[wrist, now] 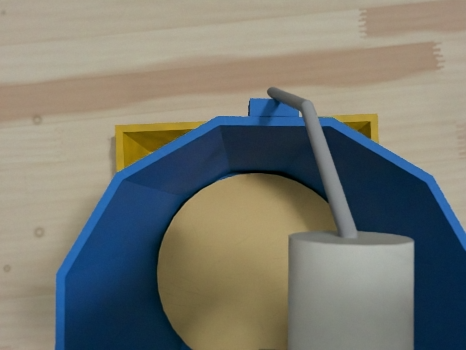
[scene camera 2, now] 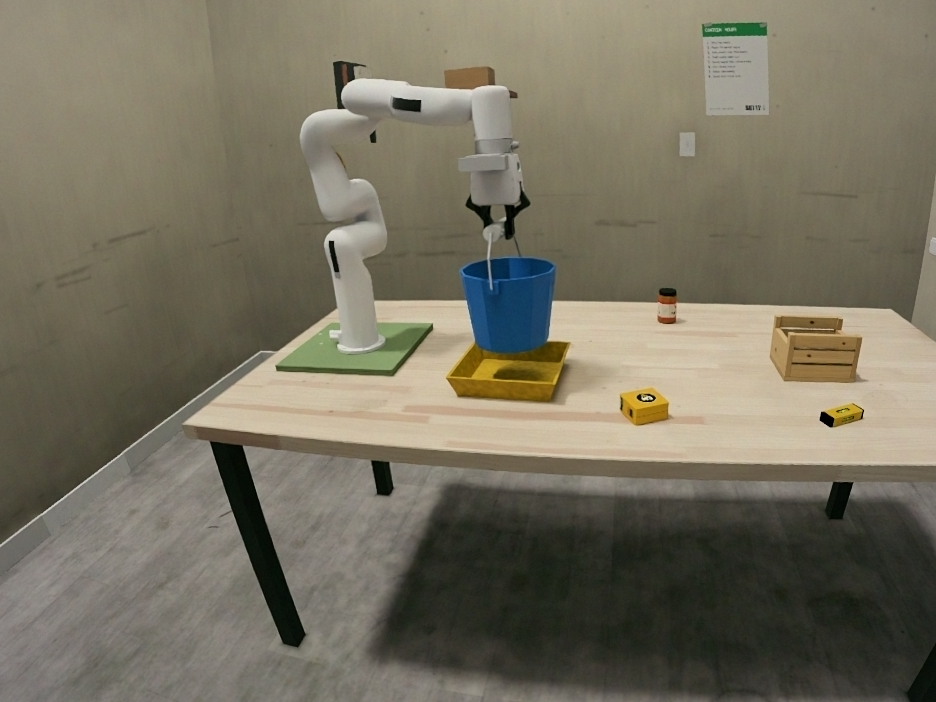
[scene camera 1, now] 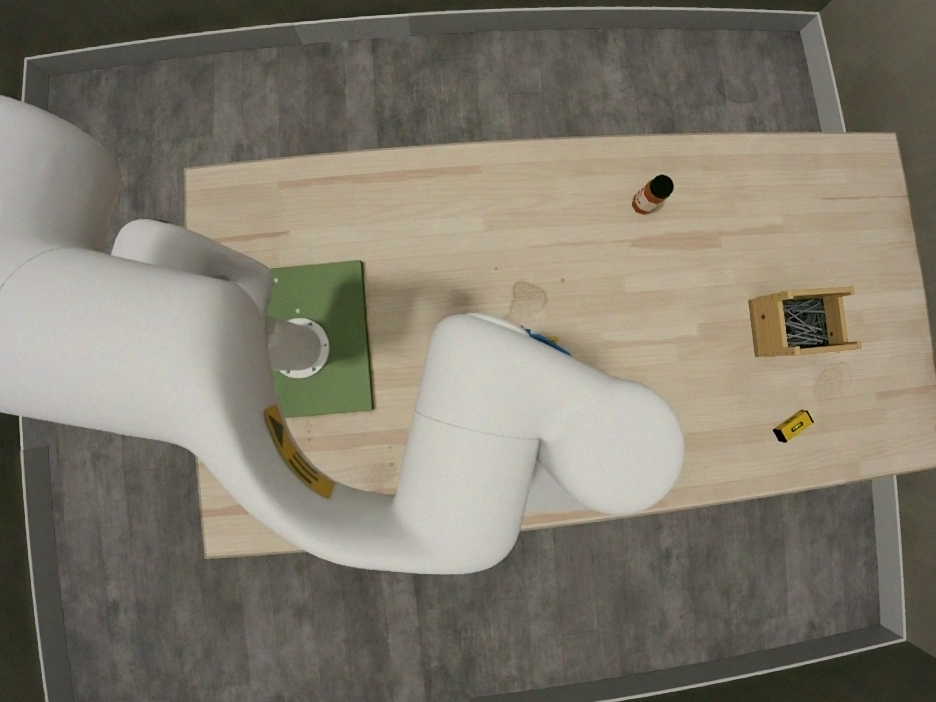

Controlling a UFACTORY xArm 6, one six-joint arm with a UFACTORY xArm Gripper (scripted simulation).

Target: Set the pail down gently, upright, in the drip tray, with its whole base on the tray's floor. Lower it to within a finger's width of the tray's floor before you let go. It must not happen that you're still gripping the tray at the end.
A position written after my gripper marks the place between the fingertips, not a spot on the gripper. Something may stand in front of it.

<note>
I see my gripper (scene camera 2: 499,238), a blue pail (scene camera 2: 514,317) and a yellow drip tray (scene camera 2: 532,375).
The yellow drip tray shows as well in the wrist view (wrist: 135,141).
</note>
